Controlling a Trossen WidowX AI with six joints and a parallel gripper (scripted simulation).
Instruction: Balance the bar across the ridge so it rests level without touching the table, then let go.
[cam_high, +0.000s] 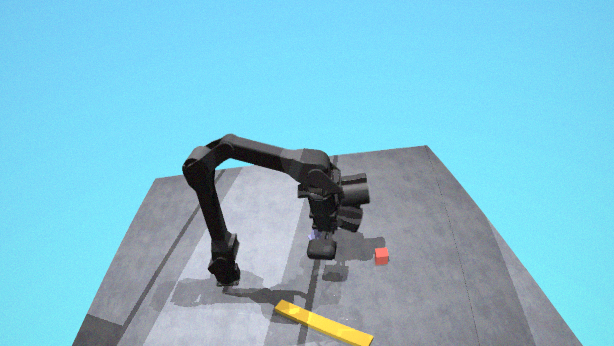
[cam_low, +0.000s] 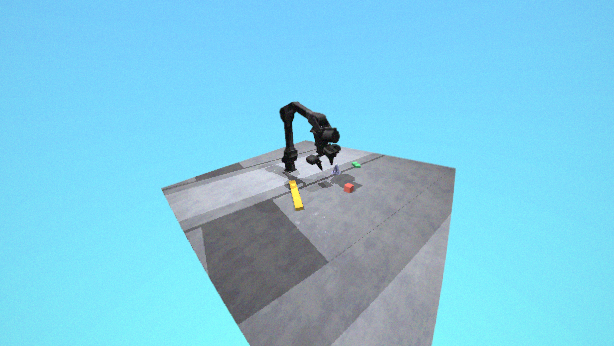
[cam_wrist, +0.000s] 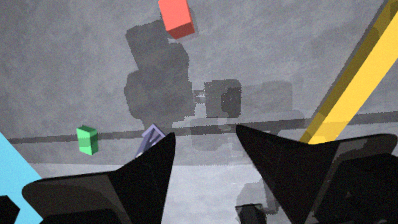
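My gripper tip is 5 cm past the yellow bar, 20 cm to the left of it and 8 cm above it. The rest, counted from my gripper tip: purple ridge (2 cm behind, 13 cm to the left, 6 cm below); then green block (3 cm ahead, 30 cm to the left, 8 cm below); then red cube (14 cm ahead, 1 cm to the right, 7 cm below).
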